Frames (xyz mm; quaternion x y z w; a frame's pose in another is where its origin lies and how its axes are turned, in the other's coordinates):
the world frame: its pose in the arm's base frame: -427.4 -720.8 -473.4 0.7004 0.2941 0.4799 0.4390
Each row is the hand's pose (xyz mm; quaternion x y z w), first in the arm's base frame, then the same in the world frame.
Working: the arm's base frame: its pose in the world frame: 953.2 102.4 85.0 -0.7004 -0.2941 -0.4799 0.4390

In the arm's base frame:
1: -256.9 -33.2 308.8 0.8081 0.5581 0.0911 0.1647
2: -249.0 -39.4 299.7 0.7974 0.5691 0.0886 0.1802
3: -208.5 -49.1 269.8 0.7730 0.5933 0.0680 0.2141
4: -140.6 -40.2 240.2 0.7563 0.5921 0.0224 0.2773
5: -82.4 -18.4 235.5 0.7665 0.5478 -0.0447 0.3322
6: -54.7 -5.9 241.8 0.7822 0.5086 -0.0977 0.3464
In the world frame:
1: 959.3 396.5 -190.6 0.4804 -0.1274 -0.1923 0.8461
2: 953.2 391.0 -179.8 0.4709 -0.1238 -0.2117 0.8474
3: 947.6 368.1 -134.2 0.4541 -0.1258 -0.2611 0.8425
4: 967.6 337.0 -69.5 0.4153 -0.1689 -0.3155 0.8363
5: 1005.2 322.6 -21.9 0.3798 -0.2564 -0.3373 0.8223
6: 1028.4 322.4 -1.2 0.3736 -0.3224 -0.3353 0.8026

